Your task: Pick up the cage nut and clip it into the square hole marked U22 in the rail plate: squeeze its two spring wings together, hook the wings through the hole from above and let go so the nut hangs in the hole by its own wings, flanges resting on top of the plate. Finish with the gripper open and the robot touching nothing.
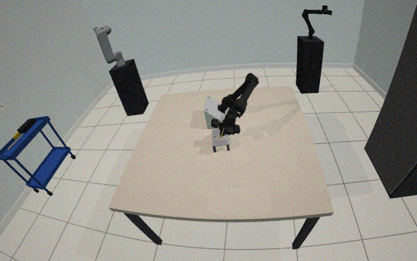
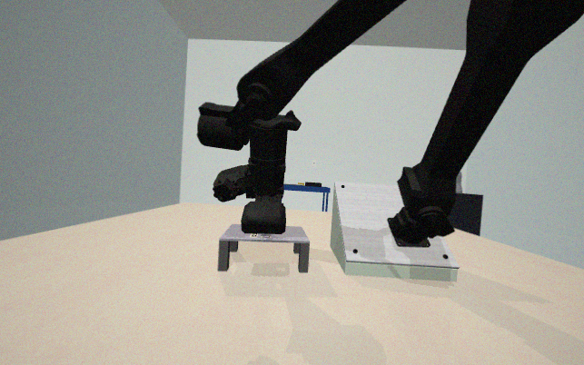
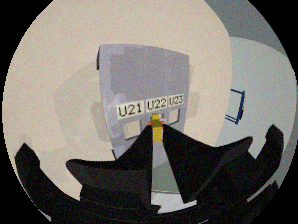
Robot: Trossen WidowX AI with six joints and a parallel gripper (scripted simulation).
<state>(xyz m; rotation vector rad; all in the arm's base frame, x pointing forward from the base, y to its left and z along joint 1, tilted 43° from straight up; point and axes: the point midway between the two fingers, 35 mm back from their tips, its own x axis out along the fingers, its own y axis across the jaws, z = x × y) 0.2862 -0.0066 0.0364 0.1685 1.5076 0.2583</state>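
Now: the cage nut 1 cm below my gripper tip.
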